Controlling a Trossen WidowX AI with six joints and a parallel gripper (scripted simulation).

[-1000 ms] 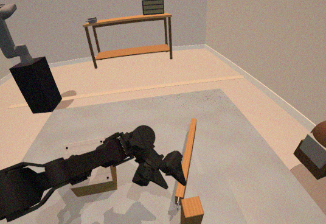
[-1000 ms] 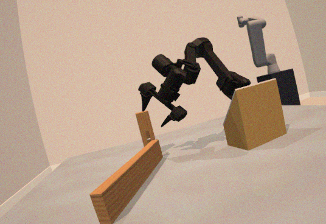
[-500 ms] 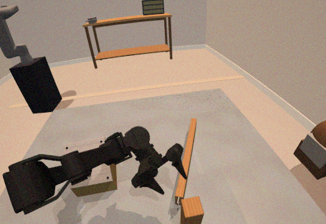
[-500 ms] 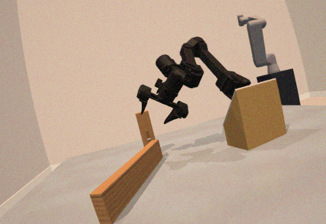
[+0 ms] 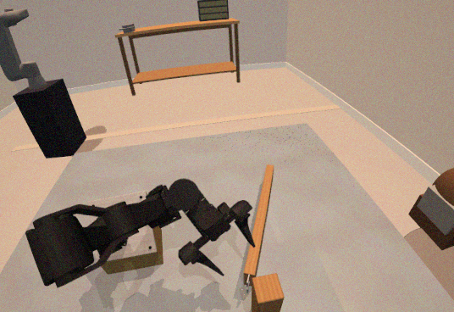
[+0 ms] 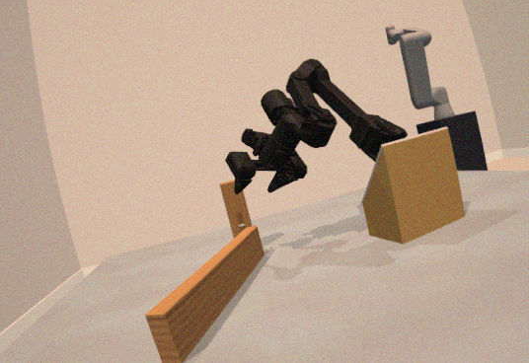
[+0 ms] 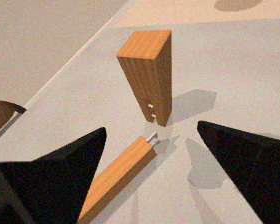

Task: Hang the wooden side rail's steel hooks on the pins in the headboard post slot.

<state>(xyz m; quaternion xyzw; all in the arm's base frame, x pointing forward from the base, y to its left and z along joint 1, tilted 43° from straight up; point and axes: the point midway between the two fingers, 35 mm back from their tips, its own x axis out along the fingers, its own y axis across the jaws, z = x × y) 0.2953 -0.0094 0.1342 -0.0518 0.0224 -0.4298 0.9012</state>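
Now: the headboard post 50 mm ahead of my gripper tip, 80 mm to the right of it and 60 mm below it.
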